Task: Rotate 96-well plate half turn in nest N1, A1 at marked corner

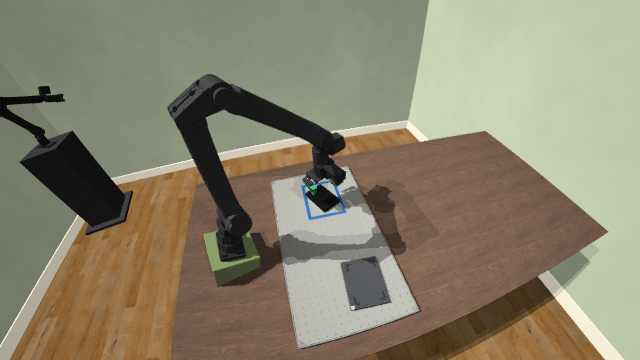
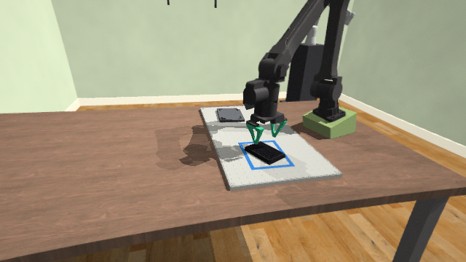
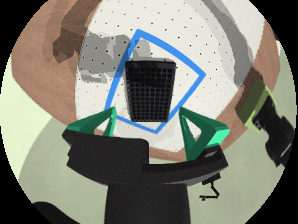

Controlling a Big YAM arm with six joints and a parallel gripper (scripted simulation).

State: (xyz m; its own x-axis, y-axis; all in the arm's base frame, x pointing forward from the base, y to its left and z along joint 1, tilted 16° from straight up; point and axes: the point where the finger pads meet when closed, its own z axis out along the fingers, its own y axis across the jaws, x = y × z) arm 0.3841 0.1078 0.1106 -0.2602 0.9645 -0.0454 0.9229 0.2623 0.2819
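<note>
Now: hand 6 cm above the black 96-well plate. The rest, counted from my hand: white corner mark: 11 cm behind, 45 cm to the right, 5 cm below; dark plate nest N1: 4 cm behind, 39 cm to the right, 6 cm below.
</note>
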